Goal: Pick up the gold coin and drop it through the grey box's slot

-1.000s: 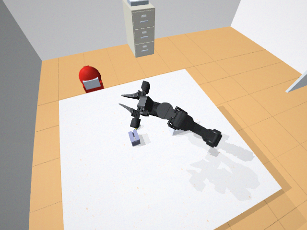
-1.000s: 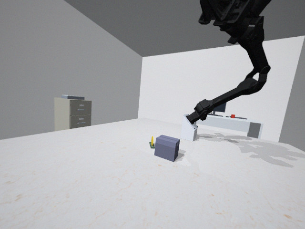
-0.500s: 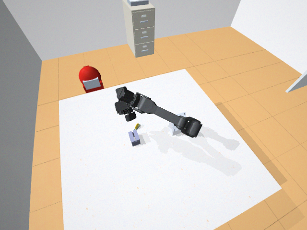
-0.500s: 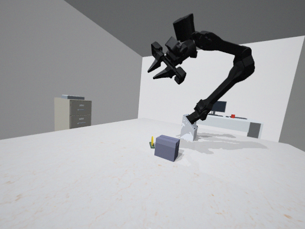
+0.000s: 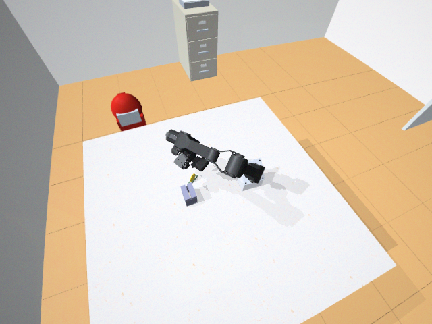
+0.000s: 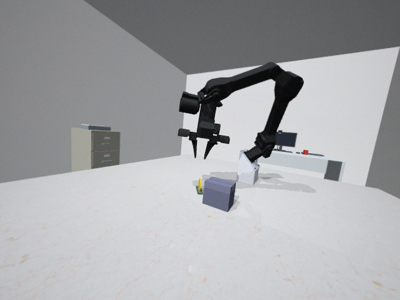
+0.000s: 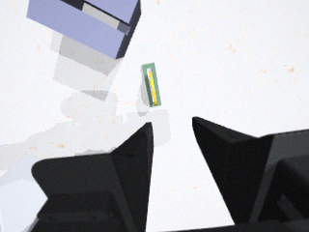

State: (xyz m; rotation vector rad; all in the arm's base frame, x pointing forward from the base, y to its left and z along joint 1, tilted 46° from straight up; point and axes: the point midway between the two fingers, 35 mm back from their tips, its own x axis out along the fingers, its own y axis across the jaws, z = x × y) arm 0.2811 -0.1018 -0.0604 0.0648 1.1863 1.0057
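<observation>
My gripper tip is 100 mm above the gold coin and 10 mm to the right of it.
</observation>
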